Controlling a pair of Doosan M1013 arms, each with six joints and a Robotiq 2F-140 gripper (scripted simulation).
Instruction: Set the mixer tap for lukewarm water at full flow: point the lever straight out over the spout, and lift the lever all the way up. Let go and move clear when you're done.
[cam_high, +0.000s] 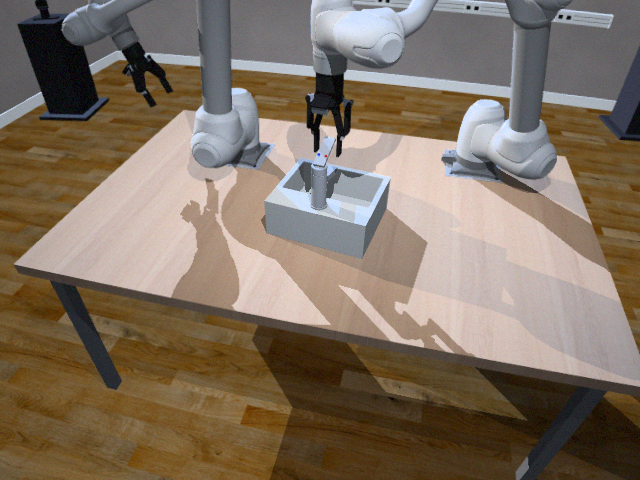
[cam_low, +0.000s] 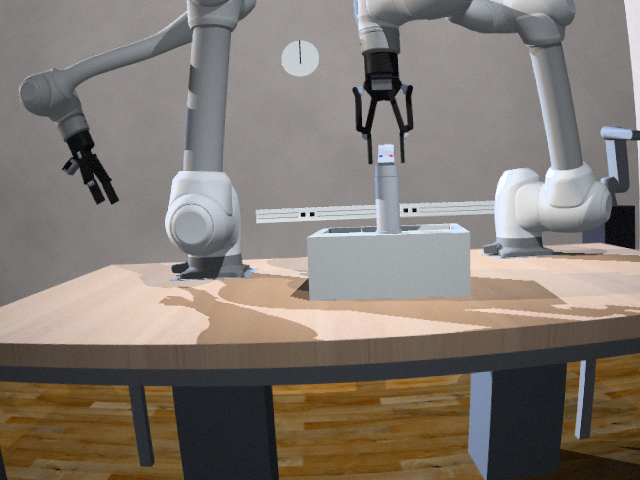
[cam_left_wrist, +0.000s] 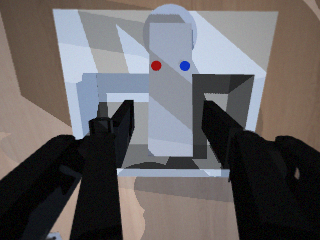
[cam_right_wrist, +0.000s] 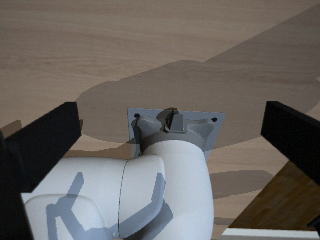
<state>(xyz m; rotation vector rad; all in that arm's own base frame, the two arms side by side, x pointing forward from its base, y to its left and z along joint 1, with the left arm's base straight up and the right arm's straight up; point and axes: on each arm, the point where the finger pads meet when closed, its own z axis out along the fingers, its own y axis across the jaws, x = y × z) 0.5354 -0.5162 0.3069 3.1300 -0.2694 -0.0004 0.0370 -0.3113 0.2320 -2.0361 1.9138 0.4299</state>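
Observation:
The flat lever lies 30 mm ahead of my left hand, 10 mm to the right of it and 10 mm below it. The rest, counted from my left hand: grey sink: 50 mm behind, 20 mm to the left, 270 mm below.

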